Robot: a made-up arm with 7 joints. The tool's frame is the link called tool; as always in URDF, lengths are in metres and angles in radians. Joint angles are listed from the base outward.
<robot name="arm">
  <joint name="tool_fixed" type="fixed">
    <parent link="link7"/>
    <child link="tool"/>
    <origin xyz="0.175 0.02 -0.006" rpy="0 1.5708 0"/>
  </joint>
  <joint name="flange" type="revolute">
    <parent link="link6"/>
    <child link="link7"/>
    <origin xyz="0.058 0.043 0.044" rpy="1.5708 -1.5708 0"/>
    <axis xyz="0 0 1"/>
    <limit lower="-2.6" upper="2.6"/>
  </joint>
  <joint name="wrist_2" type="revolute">
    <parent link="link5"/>
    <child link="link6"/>
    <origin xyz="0.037 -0.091 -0.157" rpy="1.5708 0 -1.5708"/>
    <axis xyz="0 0 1"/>
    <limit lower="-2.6" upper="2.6"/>
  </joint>
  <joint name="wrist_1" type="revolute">
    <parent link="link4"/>
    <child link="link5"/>
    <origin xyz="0.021 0.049 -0.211" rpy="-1.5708 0 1.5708"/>
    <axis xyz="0 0 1"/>
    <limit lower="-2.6" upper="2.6"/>
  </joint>
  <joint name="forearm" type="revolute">
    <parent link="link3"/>
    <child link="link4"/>
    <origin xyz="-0.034 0.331 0.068" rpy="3.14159 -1.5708 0"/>
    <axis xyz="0 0 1"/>
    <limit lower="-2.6" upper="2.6"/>
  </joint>
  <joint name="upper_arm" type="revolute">
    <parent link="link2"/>
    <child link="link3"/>
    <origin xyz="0.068 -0.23 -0.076" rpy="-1.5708 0 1.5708"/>
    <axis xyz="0 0 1"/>
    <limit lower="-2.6" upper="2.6"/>
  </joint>
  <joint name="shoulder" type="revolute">
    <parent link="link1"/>
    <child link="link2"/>
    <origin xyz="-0.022 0.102 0.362" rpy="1.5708 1.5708 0"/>
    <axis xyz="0 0 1"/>
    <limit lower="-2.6" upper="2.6"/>
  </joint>
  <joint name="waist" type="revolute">
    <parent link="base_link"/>
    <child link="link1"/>
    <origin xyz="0 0 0.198" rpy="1.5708 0 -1.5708"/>
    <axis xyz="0 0 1"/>
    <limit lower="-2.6" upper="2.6"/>
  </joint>
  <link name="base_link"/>
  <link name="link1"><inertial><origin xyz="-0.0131 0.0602 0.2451"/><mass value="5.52"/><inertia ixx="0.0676" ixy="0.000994" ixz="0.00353" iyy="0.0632" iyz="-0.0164" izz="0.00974"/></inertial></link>
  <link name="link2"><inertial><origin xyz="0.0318 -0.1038 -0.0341"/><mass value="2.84"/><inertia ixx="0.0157" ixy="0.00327" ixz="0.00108" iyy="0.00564" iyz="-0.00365" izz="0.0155"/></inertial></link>
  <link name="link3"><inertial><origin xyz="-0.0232 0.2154 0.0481"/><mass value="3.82"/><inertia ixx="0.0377" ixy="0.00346" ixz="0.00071" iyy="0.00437" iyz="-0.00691" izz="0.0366"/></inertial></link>
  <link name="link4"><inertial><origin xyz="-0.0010 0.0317 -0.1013"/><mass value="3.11"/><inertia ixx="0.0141" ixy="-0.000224" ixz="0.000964" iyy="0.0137" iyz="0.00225" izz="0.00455"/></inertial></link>
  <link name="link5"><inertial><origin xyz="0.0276 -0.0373 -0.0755"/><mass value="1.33"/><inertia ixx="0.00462" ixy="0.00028" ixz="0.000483" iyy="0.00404" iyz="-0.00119" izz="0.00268"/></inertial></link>
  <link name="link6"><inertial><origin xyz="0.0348 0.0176 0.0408"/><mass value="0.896"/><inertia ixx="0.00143" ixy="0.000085" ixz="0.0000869" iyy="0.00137" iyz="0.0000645" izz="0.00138"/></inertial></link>
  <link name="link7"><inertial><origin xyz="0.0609 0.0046 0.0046"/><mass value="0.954"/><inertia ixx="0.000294" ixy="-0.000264" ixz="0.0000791" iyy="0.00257" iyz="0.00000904" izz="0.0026"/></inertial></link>
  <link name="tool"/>
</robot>
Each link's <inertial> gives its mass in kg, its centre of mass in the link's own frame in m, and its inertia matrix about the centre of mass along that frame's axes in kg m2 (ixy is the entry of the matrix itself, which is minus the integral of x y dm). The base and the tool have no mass. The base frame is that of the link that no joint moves.
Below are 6 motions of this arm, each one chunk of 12 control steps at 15 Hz.
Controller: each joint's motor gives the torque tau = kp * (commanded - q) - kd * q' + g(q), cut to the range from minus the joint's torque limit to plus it. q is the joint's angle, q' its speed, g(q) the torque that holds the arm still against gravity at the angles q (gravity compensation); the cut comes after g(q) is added. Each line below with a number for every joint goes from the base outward.
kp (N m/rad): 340 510 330 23 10 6.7 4
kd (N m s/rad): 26 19 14 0.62 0.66 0.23 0.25
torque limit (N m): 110 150 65 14 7.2 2.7 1.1
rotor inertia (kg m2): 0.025 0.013 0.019 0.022 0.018 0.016 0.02
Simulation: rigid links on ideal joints. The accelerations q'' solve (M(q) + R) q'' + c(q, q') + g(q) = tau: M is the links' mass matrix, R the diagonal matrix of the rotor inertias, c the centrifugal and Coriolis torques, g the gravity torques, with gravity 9.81 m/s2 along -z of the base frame. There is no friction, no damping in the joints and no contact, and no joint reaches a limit. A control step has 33 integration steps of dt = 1/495 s. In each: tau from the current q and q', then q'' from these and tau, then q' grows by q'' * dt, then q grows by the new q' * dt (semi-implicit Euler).
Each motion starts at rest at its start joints. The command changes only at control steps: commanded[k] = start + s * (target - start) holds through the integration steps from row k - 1 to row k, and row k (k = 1, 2, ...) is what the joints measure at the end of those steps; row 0 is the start. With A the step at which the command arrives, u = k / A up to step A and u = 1 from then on. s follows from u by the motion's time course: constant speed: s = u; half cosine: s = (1 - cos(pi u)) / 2; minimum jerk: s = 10 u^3 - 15 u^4 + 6 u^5; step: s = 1 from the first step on.
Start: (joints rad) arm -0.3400 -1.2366 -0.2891 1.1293 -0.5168 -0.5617 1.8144
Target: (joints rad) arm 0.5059 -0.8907 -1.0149 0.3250 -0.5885 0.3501 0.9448
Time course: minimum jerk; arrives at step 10
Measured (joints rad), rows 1 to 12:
1: -0.3378 -1.2352 -0.2932 1.1223 -0.5171 -0.5593 1.8117
2: -0.3218 -1.2253 -0.3204 1.0771 -0.5217 -0.5403 1.7923
3: -0.2747 -1.1972 -0.3899 0.9655 -0.5426 -0.4780 1.7348
4: -0.1840 -1.1470 -0.5018 0.7980 -0.5899 -0.3550 1.6234
5: -0.0497 -1.0805 -0.6372 0.6162 -0.6547 -0.1745 1.4575
6: 0.1136 -1.0107 -0.7703 0.4652 -0.7071 0.0391 1.2586
7: 0.2789 -0.9512 -0.8793 0.3769 -0.7179 0.2383 1.0698
8: 0.4154 -0.9100 -0.9531 0.3593 -0.6801 0.3717 0.9368
9: 0.5017 -0.8892 -0.9913 0.3886 -0.6120 0.4200 0.8866
10: 0.5362 -0.8846 -1.0025 0.4187 -0.5454 0.4046 0.9107
11: 0.5378 -0.8859 -1.0048 0.4093 -0.5122 0.3706 0.9657
12: 0.5262 -0.8885 -1.0092 0.3638 -0.5239 0.3487 1.0011

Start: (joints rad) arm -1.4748 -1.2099 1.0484 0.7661 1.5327 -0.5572 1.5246
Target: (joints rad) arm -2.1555 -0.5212 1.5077 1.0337 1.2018 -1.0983 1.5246
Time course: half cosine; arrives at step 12
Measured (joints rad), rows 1 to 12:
1: -1.4829 -1.2033 1.0548 0.7584 1.5334 -0.5599 1.5250
2: -1.5081 -1.1793 1.0753 0.7390 1.5310 -0.5780 1.5264
3: -1.5501 -1.1326 1.1105 0.7238 1.5187 -0.6249 1.5297
4: -1.6063 -1.0638 1.1585 0.7356 1.4974 -0.6955 1.5356
5: -1.6732 -0.9773 1.2155 0.7860 1.4716 -0.7716 1.5444
6: -1.7479 -0.8797 1.2766 0.8697 1.4432 -0.8388 1.5544
7: -1.8274 -0.7793 1.3366 0.9692 1.4087 -0.8949 1.5625
8: -1.9086 -0.6848 1.3908 1.0612 1.3647 -0.9456 1.5652
9: -1.9878 -0.6045 1.4356 1.1250 1.3127 -0.9951 1.5607
10: -2.0595 -0.5446 1.4686 1.1492 1.2592 -1.0420 1.5495
11: -2.1170 -0.5090 1.4884 1.1362 1.2119 -1.0810 1.5339
12: -2.1536 -0.4992 1.4945 1.1010 1.1770 -1.1049 1.5173

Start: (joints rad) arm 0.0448 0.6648 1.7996 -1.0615 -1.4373 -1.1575 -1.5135
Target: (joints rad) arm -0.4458 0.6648 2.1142 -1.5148 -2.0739 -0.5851 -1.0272
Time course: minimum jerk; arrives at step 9
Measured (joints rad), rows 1 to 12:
1: 0.0418 0.6645 1.8028 -1.0647 -1.4396 -1.1568 -1.5129
2: 0.0234 0.6631 1.8213 -1.0837 -1.4574 -1.1473 -1.5064
3: -0.0208 0.6604 1.8617 -1.1294 -1.5122 -1.1057 -1.4795
4: -0.0925 0.6583 1.9187 -1.2097 -1.6125 -1.0134 -1.4183
5: -0.1836 0.6594 1.9809 -1.3258 -1.7419 -0.8702 -1.3228
6: -0.2787 0.6648 2.0375 -1.4596 -1.8674 -0.6962 -1.2104
7: -0.3594 0.6716 2.0812 -1.5686 -1.9612 -0.5304 -1.1050
8: -0.4121 0.6750 2.1074 -1.6092 -2.0189 -0.4261 -1.0262
9: -0.4358 0.6723 2.1159 -1.5772 -2.0519 -0.4257 -0.9852
10: -0.4438 0.6660 2.1152 -1.5167 -2.0724 -0.5199 -0.9816
11: -0.4474 0.6603 2.1122 -1.4709 -2.0895 -0.6324 -1.0000
12: -0.4502 0.6576 2.1097 -1.4525 -2.1033 -0.6885 -1.0188

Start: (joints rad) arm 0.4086 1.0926 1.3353 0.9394 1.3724 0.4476 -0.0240
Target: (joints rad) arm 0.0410 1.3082 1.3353 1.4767 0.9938 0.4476 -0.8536
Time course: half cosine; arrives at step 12
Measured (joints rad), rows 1 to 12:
1: 0.4061 1.0935 1.3362 0.9409 1.3705 0.4486 -0.0267
2: 0.3965 1.0983 1.3382 0.9489 1.3613 0.4515 -0.0404
3: 0.3766 1.1107 1.3396 0.9722 1.3387 0.4549 -0.0754
4: 0.3455 1.1317 1.3392 1.0208 1.3001 0.4569 -0.1389
5: 0.3047 1.1600 1.3367 1.0977 1.2481 0.4566 -0.2323
6: 0.2575 1.1929 1.3332 1.1947 1.1904 0.4541 -0.3505
7: 0.2081 1.2268 1.3300 1.2958 1.1365 0.4499 -0.4820
8: 0.1604 1.2584 1.3280 1.3842 1.0936 0.4448 -0.6120
9: 0.1176 1.2849 1.3278 1.4490 1.0632 0.4396 -0.7268
10: 0.0827 1.3044 1.3290 1.4877 1.0429 0.4350 -0.8164
11: 0.0578 1.3163 1.3309 1.5043 1.0295 0.4315 -0.8752
12: 0.0441 1.3204 1.3324 1.5041 1.0221 0.4296 -0.9017

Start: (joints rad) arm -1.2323 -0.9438 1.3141 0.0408 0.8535 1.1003 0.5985
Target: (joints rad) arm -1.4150 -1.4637 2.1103 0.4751 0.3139 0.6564 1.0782
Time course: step
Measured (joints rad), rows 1 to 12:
1: -1.3649 -1.1054 1.6128 0.3222 0.3682 0.8639 0.4495
2: -1.3901 -1.4939 2.0035 0.5632 0.0445 0.5205 0.2864
3: -1.3896 -1.7266 2.1697 0.2283 0.0934 0.5335 0.5865
4: -1.3929 -1.6882 2.1655 0.0280 0.2069 0.6904 1.1218
5: -1.4015 -1.5013 2.1010 0.1904 0.2074 0.7821 1.4887
6: -1.4161 -1.3939 2.0688 0.5516 0.1634 0.6973 1.5296
7: -1.4242 -1.3998 2.0940 0.8007 0.3070 0.5703 1.3895
8: -1.4213 -1.4425 2.1173 0.7576 0.4853 0.5577 1.2449
9: -1.4168 -1.4690 2.1228 0.5375 0.5043 0.6367 1.1344
10: -1.4128 -1.4792 2.1173 0.3469 0.3888 0.6982 1.0587
11: -1.4118 -1.4784 2.1063 0.3025 0.2533 0.6973 1.0090
12: -1.4133 -1.4700 2.1011 0.3763 0.1971 0.6605 0.9909

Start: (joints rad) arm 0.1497 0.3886 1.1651 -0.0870 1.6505 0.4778 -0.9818
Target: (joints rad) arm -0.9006 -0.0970 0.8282 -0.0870 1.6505 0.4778 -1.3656
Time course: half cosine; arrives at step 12
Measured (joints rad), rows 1 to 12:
1: 0.1455 0.3849 1.1651 -0.0812 1.6576 0.4794 -0.9836
2: 0.1271 0.3688 1.1616 -0.0588 1.6817 0.4823 -0.9958
3: 0.0843 0.3338 1.1485 -0.0228 1.7183 0.4807 -1.0306
4: 0.0117 0.2814 1.1220 0.0028 1.7529 0.4732 -1.0906
5: -0.0910 0.2178 1.0818 -0.0078 1.7796 0.4688 -1.1628
6: -0.2193 0.1498 1.0309 -0.0598 1.8035 0.4734 -1.2307
7: -0.3655 0.0825 0.9738 -0.1362 1.8259 0.4811 -1.2863
8: -0.5196 0.0205 0.9158 -0.2114 1.8366 0.4850 -1.3298
9: -0.6700 -0.0322 0.8616 -0.2645 1.8195 0.4863 -1.3610
10: -0.8046 -0.0735 0.8160 -0.2853 1.7635 0.4911 -1.3750
11: -0.9109 -0.1020 0.7835 -0.2736 1.6704 0.4990 -1.3655
12: -0.9782 -0.1161 0.7677 -0.2380 1.5595 0.4999 -1.3318

